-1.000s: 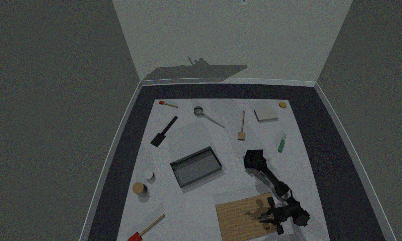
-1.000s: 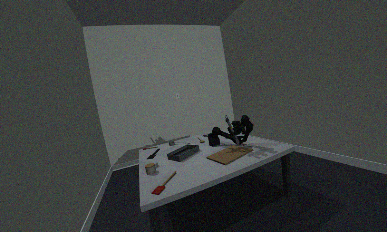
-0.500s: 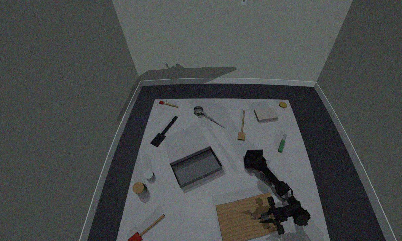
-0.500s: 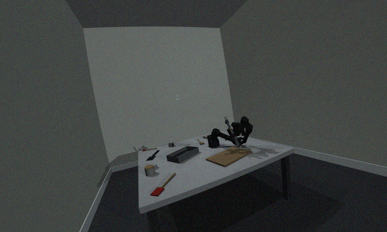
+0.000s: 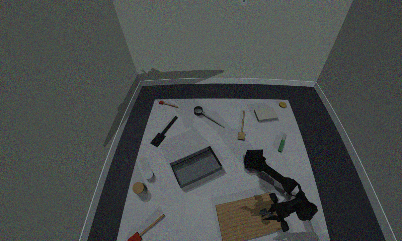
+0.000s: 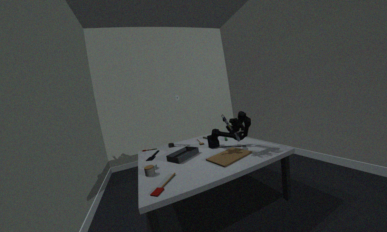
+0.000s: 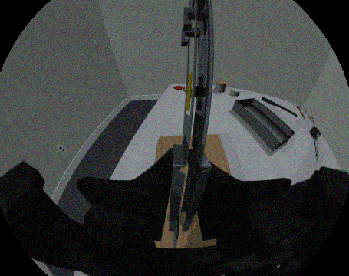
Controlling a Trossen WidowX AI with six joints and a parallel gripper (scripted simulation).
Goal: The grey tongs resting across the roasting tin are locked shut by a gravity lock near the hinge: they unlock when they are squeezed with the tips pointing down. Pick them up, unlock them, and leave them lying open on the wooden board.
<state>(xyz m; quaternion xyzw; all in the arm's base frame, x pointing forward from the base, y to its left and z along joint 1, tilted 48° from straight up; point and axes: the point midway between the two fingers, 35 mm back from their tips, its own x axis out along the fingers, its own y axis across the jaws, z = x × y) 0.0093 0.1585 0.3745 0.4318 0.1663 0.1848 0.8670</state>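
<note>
My gripper tip is now 210 mm above the wooden board, 30 mm to the left of it and 20 mm short of it. Round my gripper tip: red spatula 660 mm ahead, 210 mm below, 80 mm to the left; then wooden-lidded jar 710 mm ahead, 190 mm to the right, 180 mm below; then dark roasting tin 370 mm to the right, 350 mm ahead, 180 mm below.
</note>
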